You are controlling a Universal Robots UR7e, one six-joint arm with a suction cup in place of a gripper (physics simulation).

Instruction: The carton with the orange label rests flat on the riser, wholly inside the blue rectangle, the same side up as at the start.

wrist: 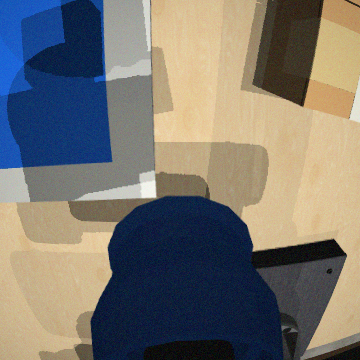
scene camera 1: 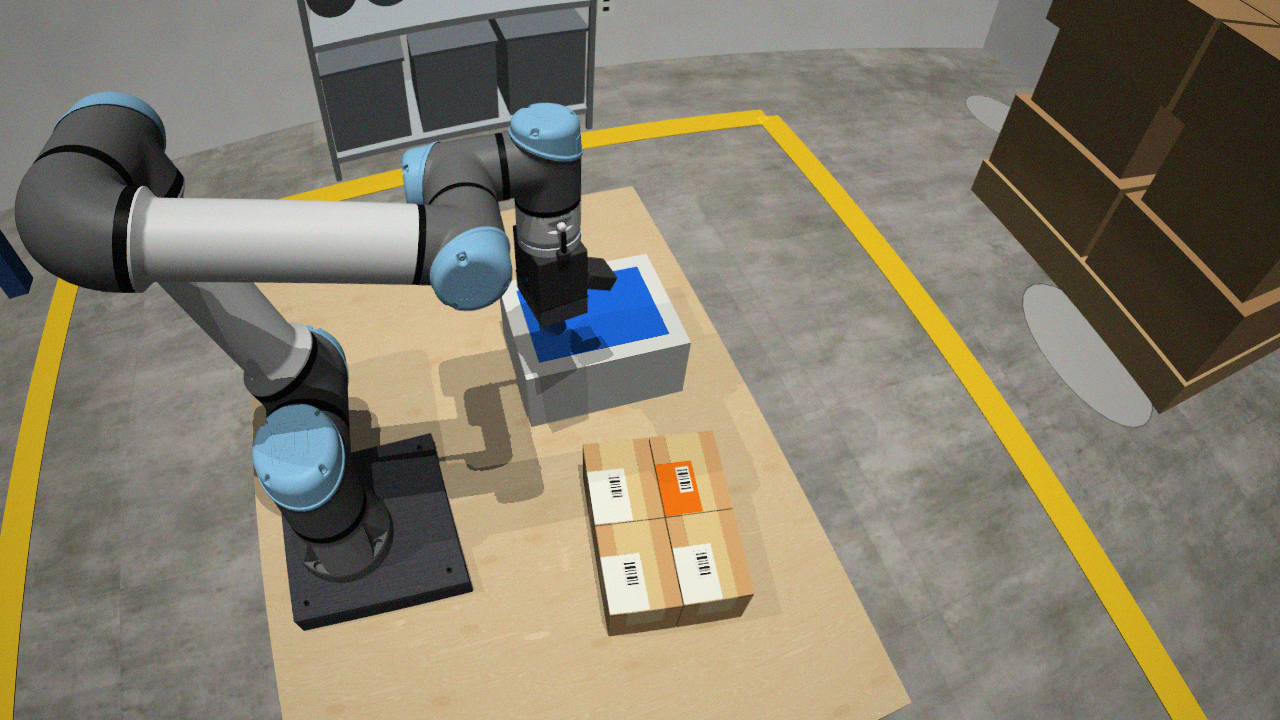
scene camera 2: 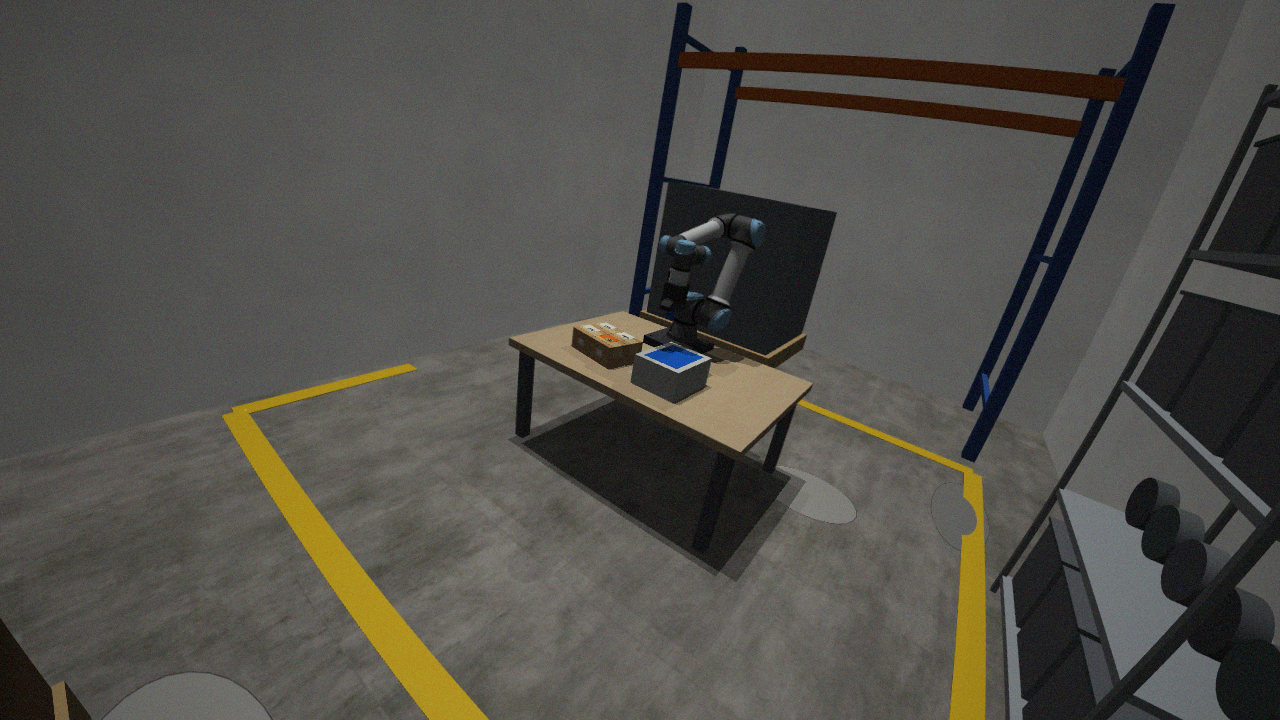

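Seen in the pictures: end effector, tool point: point(wrist: 180, 259) point(scene camera 1: 553, 326) point(scene camera 2: 669, 318); arm's base, origin of the base link: point(scene camera 1: 344, 535) point(scene camera 2: 681, 337).
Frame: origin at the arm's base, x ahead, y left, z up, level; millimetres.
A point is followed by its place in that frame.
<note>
The carton with the orange label point(scene camera 1: 713, 458) @(x 516, y -133, z 56 mm) point(scene camera 2: 610, 338) @(x 445, y -149, z 56 mm) sits on the table, label up, in a two-by-two block with three white-labelled cartons. Its label does not show in the wrist view. The grey riser point(scene camera 1: 617, 389) @(x 468, y 59, z 11 mm) point(scene camera 2: 663, 379) @(x 601, y 183, z 38 mm) point(wrist: 128, 125) @(x 379, y 86, z 86 mm) stands apart from the block, with the blue rectangle point(scene camera 1: 637, 300) @(x 546, y 150, z 86 mm) point(scene camera 2: 675, 358) @(x 490, y 172, z 86 mm) point(wrist: 60, 132) @(x 384, y 127, z 86 mm) on its top. No carton is on the riser. My suction gripper point(scene camera 1: 554, 328) point(scene camera 2: 666, 306) @(x 371, y 68, z 194 mm) point(wrist: 180, 235) is open and holds nothing. It hangs raised near the riser, away from the cartons; its exact height is unclear.
The black base plate point(scene camera 1: 411, 555) @(x 84, y -69, z 3 mm) point(wrist: 315, 285) @(x 101, y -94, z 3 mm) of the arm is on the wooden table point(scene camera 1: 501, 644) @(x 149, y -225, z -34 mm) point(scene camera 2: 760, 394) @(x 268, y 488, z -34 mm) point(wrist: 190, 90) @(x 373, y 37, z -35 mm). The white-labelled cartons point(scene camera 1: 657, 546) @(x 382, y -216, z 57 mm) touch the orange-labelled one. A shelf unit point(scene camera 1: 313, 89) and stacked boxes point(scene camera 1: 1056, 179) stand beyond the table.
</note>
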